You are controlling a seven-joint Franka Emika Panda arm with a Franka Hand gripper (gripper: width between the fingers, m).
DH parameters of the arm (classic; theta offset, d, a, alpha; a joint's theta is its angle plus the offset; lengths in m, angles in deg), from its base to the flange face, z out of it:
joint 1: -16.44 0.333 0 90
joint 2: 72.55 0 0 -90
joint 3: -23.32 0.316 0.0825 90
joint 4: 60.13 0 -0.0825 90
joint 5: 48.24 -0.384 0 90
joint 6: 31.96 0 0.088 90
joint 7: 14.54 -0.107 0 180
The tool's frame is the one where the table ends.
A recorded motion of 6 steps. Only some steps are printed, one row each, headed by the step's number.
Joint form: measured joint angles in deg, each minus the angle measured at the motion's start. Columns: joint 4, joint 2, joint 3, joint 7, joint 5, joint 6, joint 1.
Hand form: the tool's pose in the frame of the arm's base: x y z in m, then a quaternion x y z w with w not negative. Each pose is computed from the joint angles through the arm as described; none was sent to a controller.
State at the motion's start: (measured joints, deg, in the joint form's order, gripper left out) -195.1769 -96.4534 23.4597 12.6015 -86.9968 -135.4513 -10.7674
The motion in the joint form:
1: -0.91 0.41 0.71 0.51 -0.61 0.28 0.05
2: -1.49 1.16 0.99 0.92 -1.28 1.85 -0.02
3: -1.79 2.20 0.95 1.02 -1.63 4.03 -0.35
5: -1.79 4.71 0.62 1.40 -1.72 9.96 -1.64
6: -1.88 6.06 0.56 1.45 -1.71 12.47 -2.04
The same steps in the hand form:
1: 0.3749 -0.1251 0.1337 -0.83210 0.21189 0.27992 0.42938
2: 0.3727 -0.1192 0.1386 -0.82572 0.20692 0.28367 0.44148
3: 0.3708 -0.1178 0.1468 -0.81856 0.20408 0.28706 0.45377
5: 0.3674 -0.1210 0.1696 -0.80222 0.19338 0.29310 0.48284
6: 0.3662 -0.1209 0.1811 -0.79628 0.18683 0.29571 0.49354

